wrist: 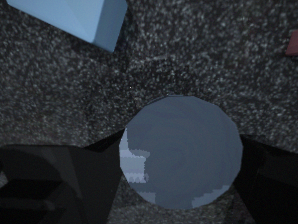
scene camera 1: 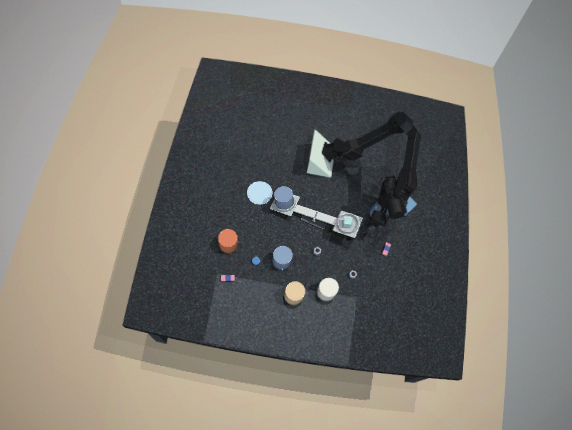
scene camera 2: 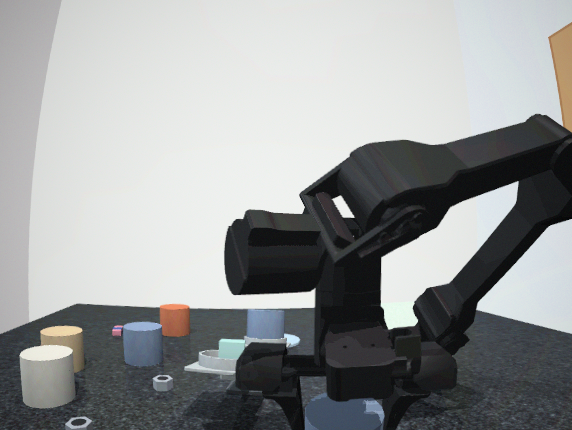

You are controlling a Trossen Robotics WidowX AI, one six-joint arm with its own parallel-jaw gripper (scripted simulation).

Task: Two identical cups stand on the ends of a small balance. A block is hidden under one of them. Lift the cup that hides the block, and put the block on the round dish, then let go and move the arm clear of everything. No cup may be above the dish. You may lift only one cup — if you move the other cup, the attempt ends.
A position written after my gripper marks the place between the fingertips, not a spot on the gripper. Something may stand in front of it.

In view: my gripper (wrist: 169, 131), a tan cup (scene camera 2: 71, 336), a cream cup (scene camera 2: 47, 372), an orange cup (scene camera 2: 175, 319) and a balance (scene camera 2: 209, 362).
The balance shows as well in scene camera 1 (scene camera 1: 339, 227). The wrist view does not show the tan cup: it is out of frame. The wrist view misses the cream cup: it is out of frame.
